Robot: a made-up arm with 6 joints. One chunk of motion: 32 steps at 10 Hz.
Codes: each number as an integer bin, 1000 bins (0 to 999) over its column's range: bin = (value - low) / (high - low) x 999, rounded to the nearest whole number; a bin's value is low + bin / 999 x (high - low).
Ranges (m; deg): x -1.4..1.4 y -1.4..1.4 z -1.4..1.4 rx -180..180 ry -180..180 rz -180..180
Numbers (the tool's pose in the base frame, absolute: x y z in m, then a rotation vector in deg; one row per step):
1: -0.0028 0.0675 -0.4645 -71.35 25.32 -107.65
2: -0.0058 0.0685 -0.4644 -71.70 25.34 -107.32
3: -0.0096 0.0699 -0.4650 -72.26 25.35 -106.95
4: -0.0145 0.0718 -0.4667 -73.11 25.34 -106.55
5: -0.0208 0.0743 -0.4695 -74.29 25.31 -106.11
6: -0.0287 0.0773 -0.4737 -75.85 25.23 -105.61
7: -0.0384 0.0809 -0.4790 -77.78 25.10 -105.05
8: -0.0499 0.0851 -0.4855 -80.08 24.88 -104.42
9: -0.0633 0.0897 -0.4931 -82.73 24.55 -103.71
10: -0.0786 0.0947 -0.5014 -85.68 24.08 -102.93
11: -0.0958 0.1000 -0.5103 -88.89 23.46 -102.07
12: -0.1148 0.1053 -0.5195 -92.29 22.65 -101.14
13: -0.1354 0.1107 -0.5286 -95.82 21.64 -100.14
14: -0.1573 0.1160 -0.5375 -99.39 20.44 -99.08
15: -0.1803 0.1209 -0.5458 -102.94 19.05 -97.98
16: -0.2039 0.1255 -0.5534 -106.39 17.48 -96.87
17: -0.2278 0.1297 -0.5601 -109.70 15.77 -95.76
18: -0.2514 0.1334 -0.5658 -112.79 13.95 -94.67
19: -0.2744 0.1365 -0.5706 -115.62 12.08 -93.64
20: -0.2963 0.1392 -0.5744 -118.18 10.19 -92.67
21: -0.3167 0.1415 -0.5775 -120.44 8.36 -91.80
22: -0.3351 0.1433 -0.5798 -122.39 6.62 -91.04
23: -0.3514 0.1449 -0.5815 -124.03 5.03 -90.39
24: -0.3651 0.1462 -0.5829 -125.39 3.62 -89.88
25: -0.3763 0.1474 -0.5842 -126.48 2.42 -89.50
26: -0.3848 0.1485 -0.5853 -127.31 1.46 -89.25
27: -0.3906 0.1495 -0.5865 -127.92 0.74 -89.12
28: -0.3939 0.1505 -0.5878 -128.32 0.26 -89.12
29: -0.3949 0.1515 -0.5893 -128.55 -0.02 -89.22
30: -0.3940 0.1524 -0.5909 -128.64 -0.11 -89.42
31: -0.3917 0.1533 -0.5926 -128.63 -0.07 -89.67
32: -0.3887 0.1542 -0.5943 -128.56 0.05 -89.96
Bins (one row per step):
1: 499 524 334 302 570 201
2: 497 524 334 301 570 202
3: 496 524 334 299 570 203
4: 494 525 333 297 570 204
5: 492 526 332 293 570 205
6: 489 527 330 289 570 206
7: 486 528 329 284 569 208
8: 482 530 326 277 569 210
9: 477 532 324 270 568 212
10: 471 533 321 262 566 214
11: 465 535 317 253 565 216
12: 459 537 314 243 562 219
13: 451 539 311 234 560 222
14: 443 541 308 224 556 225
15: 435 543 305 214 552 228
16: 427 544 302 204 548 231
17: 418 546 300 195 543 234
18: 410 547 298 187 538 237
19: 402 548 296 179 533 240
20: 394 549 295 172 528 242
21: 387 550 293 165 523 245
22: 380 551 293 160 518 247
23: 374 551 292 155 513 249
24: 369 552 292 152 510 250
25: 365 552 291 149 506 251
26: 362 552 291 146 504 252
27: 360 553 290 145 502 252
28: 359 553 290 143 500 252
29: 359 554 289 143 499 252
30: 359 554 289 143 499 251
31: 360 554 288 143 499 251
32: 361 555 287 143 500 250

